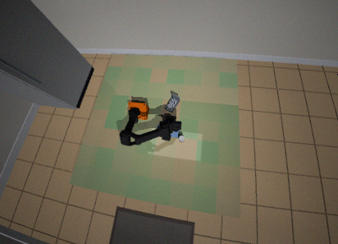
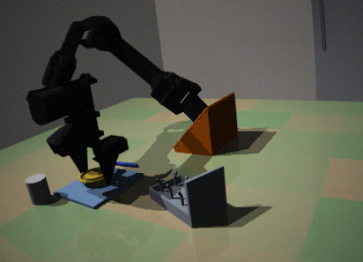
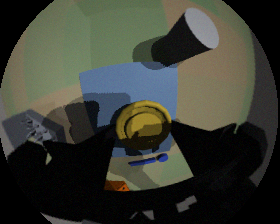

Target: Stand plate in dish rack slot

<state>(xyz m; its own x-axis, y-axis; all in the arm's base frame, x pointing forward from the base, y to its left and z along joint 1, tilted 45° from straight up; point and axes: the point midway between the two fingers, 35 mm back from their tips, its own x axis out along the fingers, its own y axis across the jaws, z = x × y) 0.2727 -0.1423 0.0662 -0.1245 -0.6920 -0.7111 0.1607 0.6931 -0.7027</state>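
The blue mat lies 1 cm ahead of my gripper tip and 1 cm to the left of it. Also, from my gripper tip: cup: 10 cm ahead, 7 cm to the right, 2 cm above; blue spoon: 9 cm behind, 1 cm to the right; yellow plate: 1 cm above.
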